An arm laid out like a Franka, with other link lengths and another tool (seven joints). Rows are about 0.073 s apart.
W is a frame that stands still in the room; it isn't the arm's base.
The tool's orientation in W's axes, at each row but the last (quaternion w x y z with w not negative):
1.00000 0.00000 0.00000 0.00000
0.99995 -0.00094 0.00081 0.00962
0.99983 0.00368 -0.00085 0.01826
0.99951 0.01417 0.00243 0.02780
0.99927 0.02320 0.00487 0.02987
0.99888 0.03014 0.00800 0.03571
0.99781 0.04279 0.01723 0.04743
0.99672 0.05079 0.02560 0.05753
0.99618 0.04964 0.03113 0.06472
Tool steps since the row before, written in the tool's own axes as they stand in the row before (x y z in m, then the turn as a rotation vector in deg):
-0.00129 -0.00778 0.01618 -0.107 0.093 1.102
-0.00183 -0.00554 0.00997 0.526 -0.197 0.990
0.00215 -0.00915 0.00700 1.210 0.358 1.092
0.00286 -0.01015 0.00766 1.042 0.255 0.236
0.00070 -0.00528 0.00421 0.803 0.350 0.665
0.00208 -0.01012 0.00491 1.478 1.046 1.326
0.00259 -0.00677 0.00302 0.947 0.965 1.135
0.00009 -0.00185 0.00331 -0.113 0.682 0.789
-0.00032 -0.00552 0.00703 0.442 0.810 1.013
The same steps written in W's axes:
-0.00129 -0.00778 0.01618 -0.107 0.093 1.102
-0.00171 -0.00556 0.00998 0.531 -0.185 0.990
0.00247 -0.00912 0.00694 1.194 0.394 1.097
0.00346 -0.01019 0.00736 1.028 0.306 0.239
0.00106 -0.00542 0.00395 0.788 0.366 0.674
0.00288 -0.01022 0.00426 1.424 1.069 1.367
0.00332 -0.00672 0.00234 0.896 0.953 1.185
0.00048 -0.00214 0.00309 -0.144 0.583 0.860
0.00086 -0.00616 0.00643 0.405 0.761 1.065

